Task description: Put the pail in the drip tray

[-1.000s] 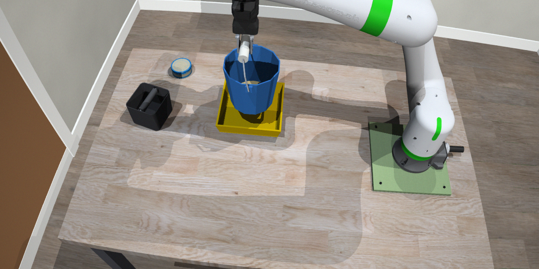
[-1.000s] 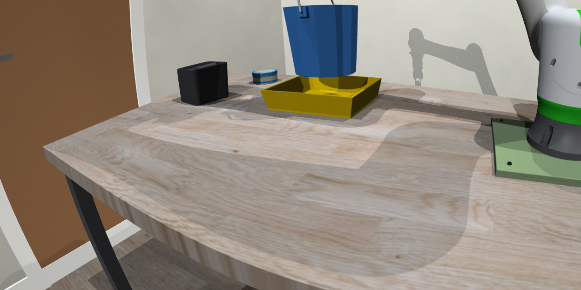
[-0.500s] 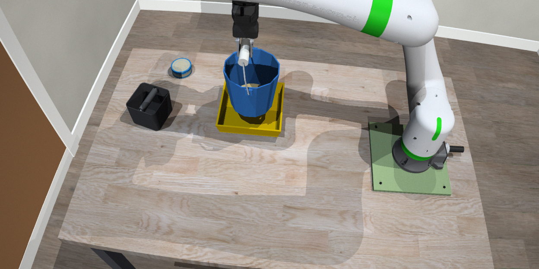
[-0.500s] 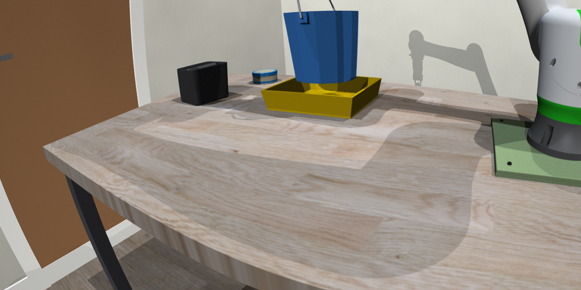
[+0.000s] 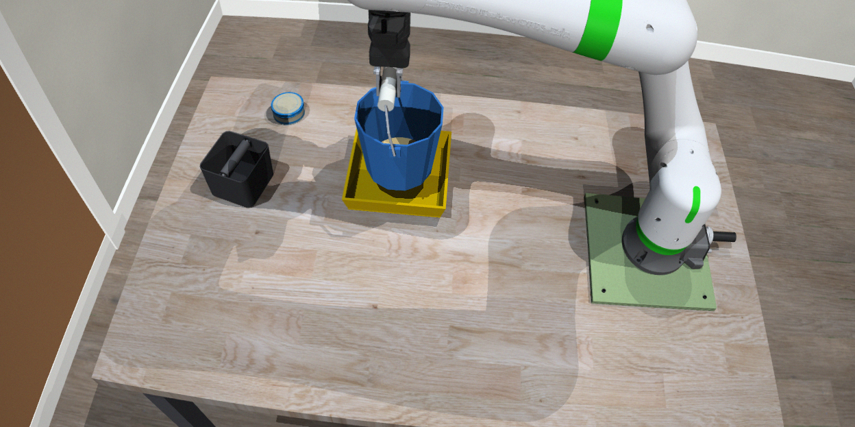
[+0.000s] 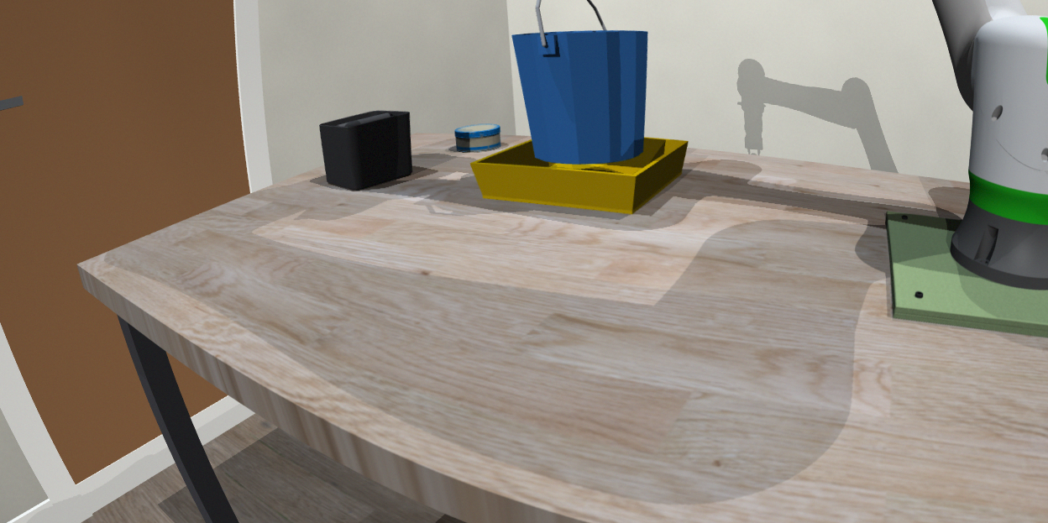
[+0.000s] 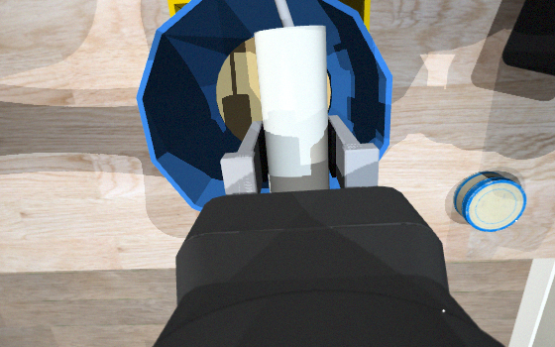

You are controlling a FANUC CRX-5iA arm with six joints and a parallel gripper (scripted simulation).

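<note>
The blue pail lies 10 mm behind my hand and 90 mm below it. The rest, counted from my hand: pail handle (10 mm behind, 30 mm below); then yellow drip tray (20 mm behind, 270 mm below).
</note>
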